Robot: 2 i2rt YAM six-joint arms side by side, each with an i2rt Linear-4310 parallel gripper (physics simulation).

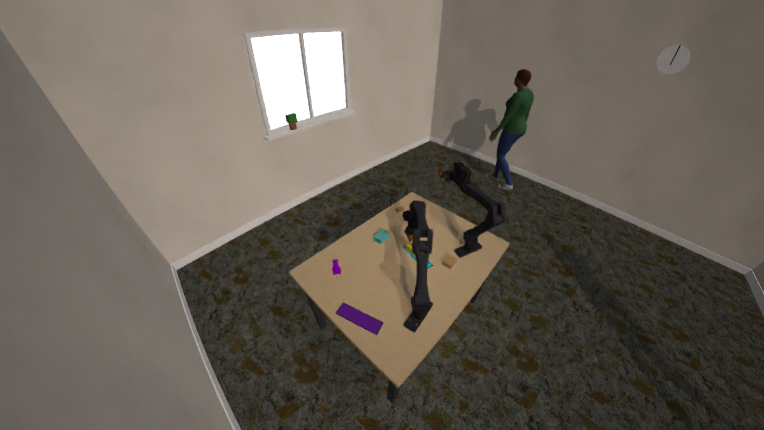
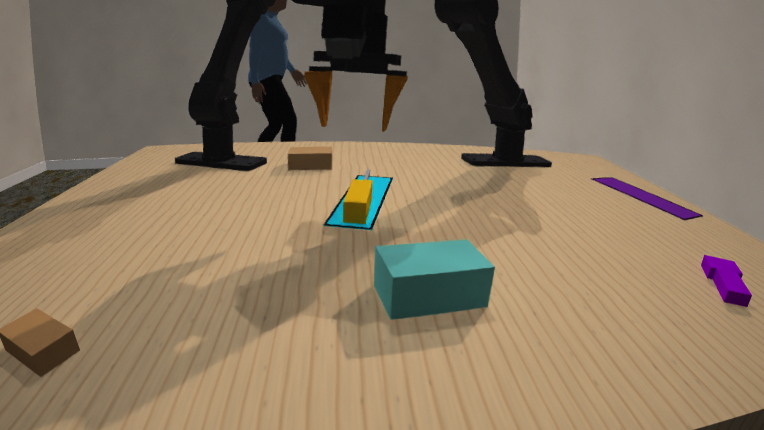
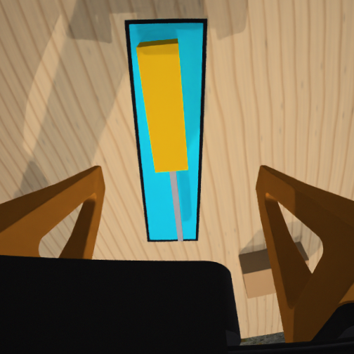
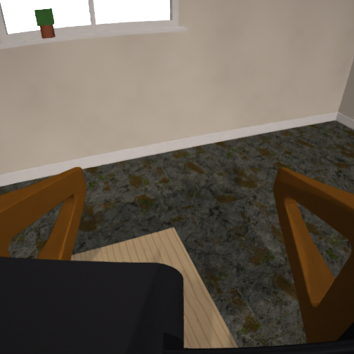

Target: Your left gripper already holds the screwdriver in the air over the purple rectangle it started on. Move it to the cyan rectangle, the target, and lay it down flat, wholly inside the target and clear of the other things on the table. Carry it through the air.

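Places are measured from the left arm's base along level axes (x back, y right, z up), in metres.
Where they show: left gripper, fingertip midpoint: (image 2: 353,128); right gripper, fingertip midpoint: (image 1: 444,168); left arm's base, origin of the base link: (image 1: 418,314) (image 2: 507,162); right arm's base, origin of the base link: (image 1: 468,249) (image 2: 218,162).
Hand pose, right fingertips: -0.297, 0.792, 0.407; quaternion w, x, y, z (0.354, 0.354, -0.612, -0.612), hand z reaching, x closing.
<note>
Things, the pixels of their centre, and the offset from my right fingertips, as dx, dy, dz. "spot": a spot on its surface instead.
- screwdriver, body centre: (image 2: 362,189) (image 1: 417,254) +0.082, -0.439, -0.393
- cyan rectangle, surface spot: (image 2: 380,186) spot: +0.135, -0.477, -0.406
- purple rectangle, surface spot: (image 2: 649,198) (image 1: 356,316) spot: +0.041, -0.990, -0.406
- teal block, body centre: (image 2: 432,276) (image 1: 381,236) -0.196, -0.450, -0.387
- tan block, body centre: (image 2: 310,157) (image 1: 449,261) +0.281, -0.377, -0.392
- purple T-shaped piece, body centre: (image 2: 726,279) (image 1: 336,266) -0.272, -0.815, -0.400
The screwdriver (image 1: 409,247) (image 2: 357,200) (image 3: 165,107), with a yellow block handle and thin grey shaft, lies flat and slightly skewed on the cyan rectangle (image 1: 425,261) (image 2: 380,186) (image 3: 195,75). Its handle is inside the black outline; the shaft tip appears to reach over the outline at one short end. My left gripper (image 1: 410,237) (image 2: 353,128) (image 3: 180,176) is open and empty, above the screwdriver and apart from it. My right gripper (image 1: 441,174) (image 4: 179,177) is open and empty, raised high near the table's far corner. The purple rectangle (image 1: 359,318) (image 2: 649,198) bears nothing.
A teal block (image 1: 381,236) (image 2: 435,280) stands near the target. One tan block (image 1: 449,260) (image 2: 310,158) (image 3: 259,272) lies beyond its shaft end; another (image 1: 399,208) (image 2: 40,339) lies near a table edge. A purple T-shaped piece (image 1: 336,267) (image 2: 728,280) lies apart.
</note>
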